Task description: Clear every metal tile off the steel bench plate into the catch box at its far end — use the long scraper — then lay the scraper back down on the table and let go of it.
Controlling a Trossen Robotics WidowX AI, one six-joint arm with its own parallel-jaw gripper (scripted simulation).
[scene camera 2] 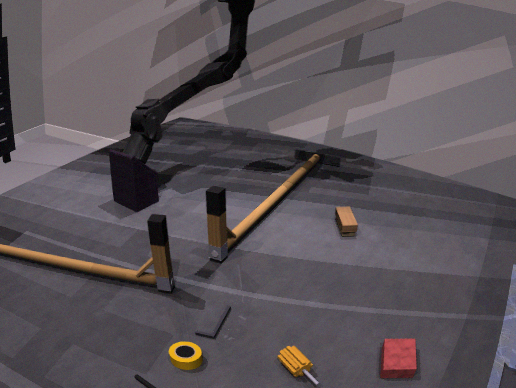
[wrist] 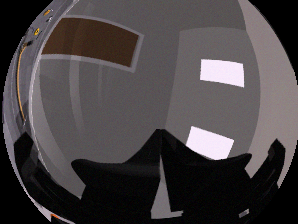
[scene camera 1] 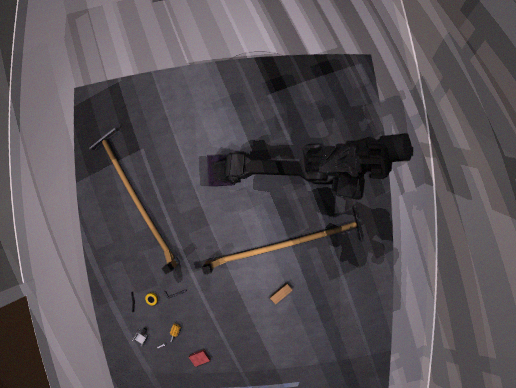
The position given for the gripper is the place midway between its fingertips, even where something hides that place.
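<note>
Shut and holding nothing: the gripper [scene camera 1: 320, 169]. The gripper appears in the wrist view [wrist: 160, 133] as well.
</note>
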